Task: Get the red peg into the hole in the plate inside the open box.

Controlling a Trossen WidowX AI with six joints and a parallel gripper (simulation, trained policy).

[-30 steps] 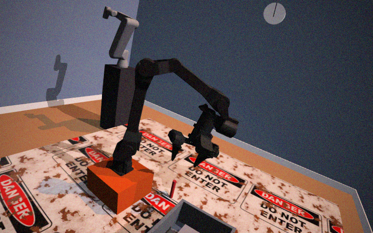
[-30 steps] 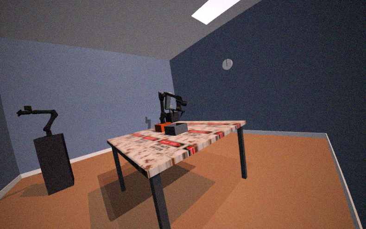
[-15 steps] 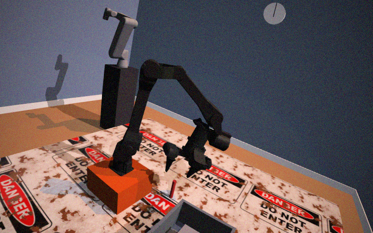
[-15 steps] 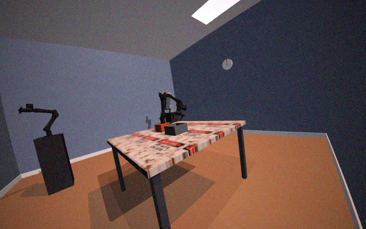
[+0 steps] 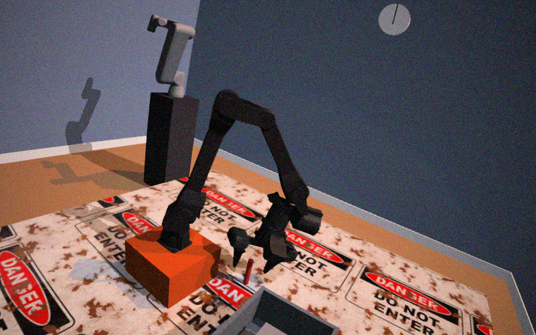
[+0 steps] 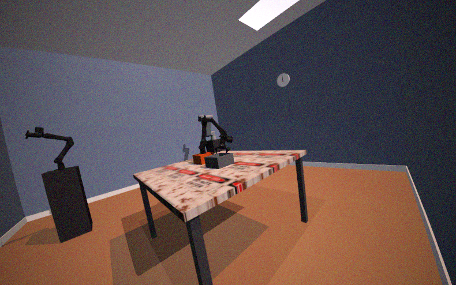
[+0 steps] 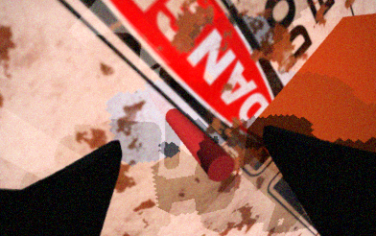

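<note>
My gripper tip is 10 mm above the red peg. Round my gripper tip: grey box 170 mm to the right, 170 mm ahead, 20 mm below.
</note>
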